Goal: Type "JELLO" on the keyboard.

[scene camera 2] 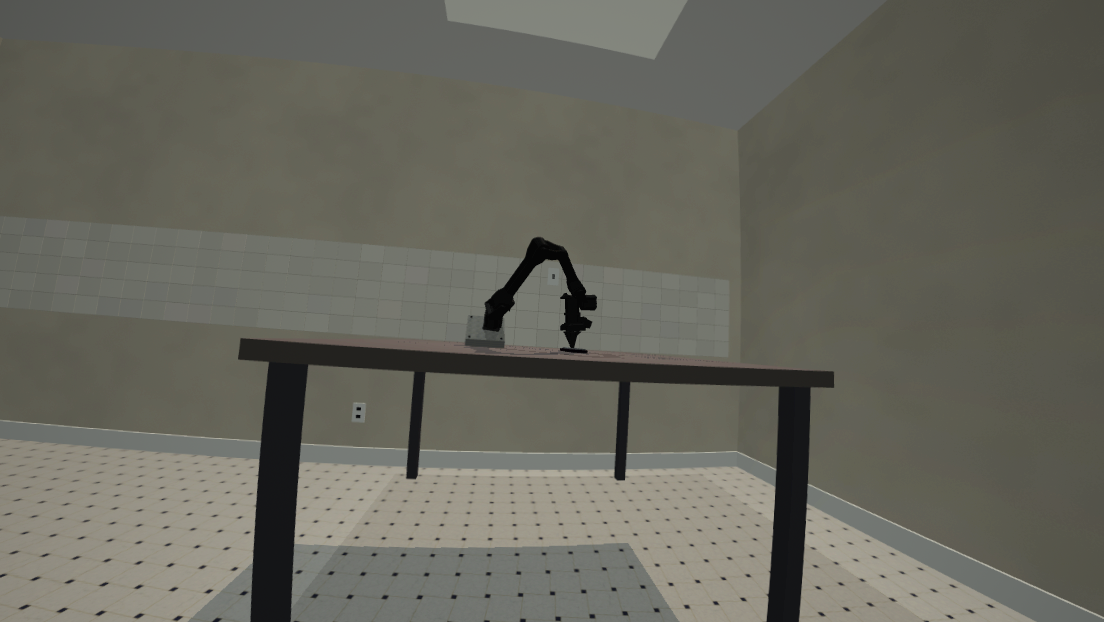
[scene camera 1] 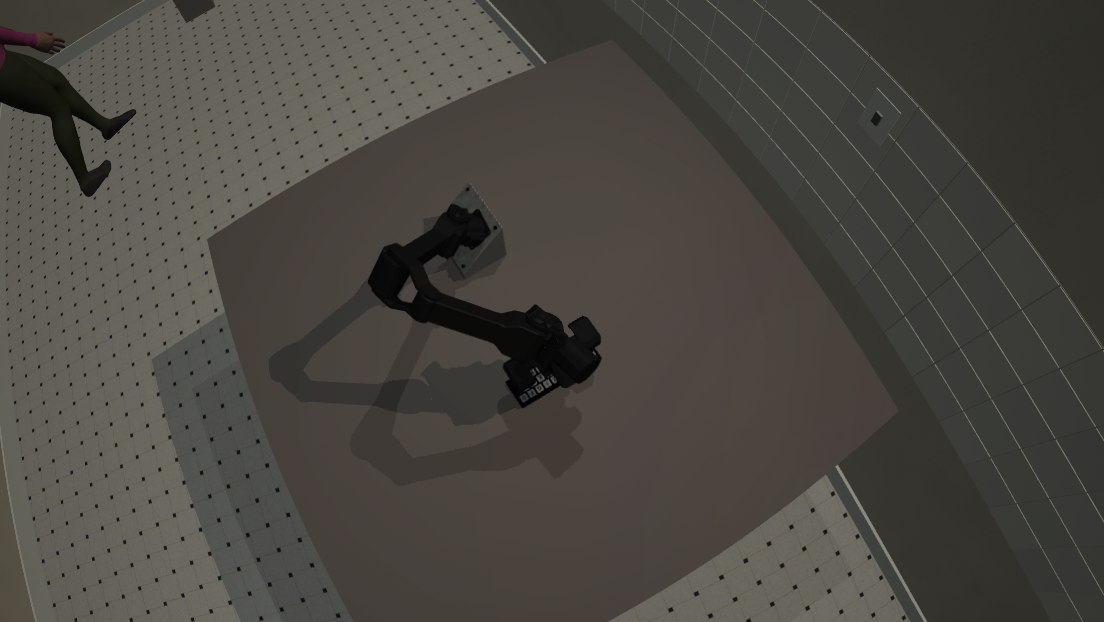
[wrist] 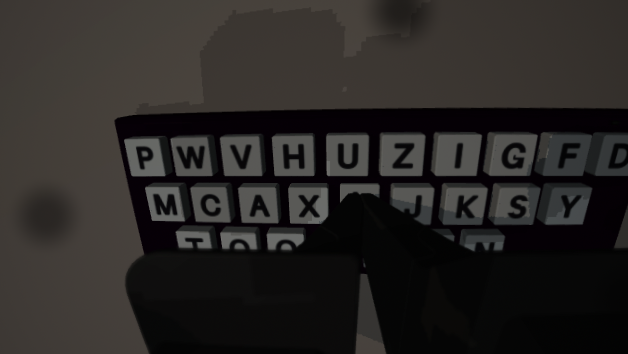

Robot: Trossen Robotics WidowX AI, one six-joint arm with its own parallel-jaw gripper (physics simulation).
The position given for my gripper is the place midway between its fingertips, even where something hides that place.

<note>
In view: my gripper (scene camera 1: pixel 555 368), a J key (wrist: pixel 414 199), an O key (wrist: pixel 232 237) and an N key (wrist: pixel 477 240).
My gripper also shows in the wrist view (wrist: pixel 358 205).
</note>
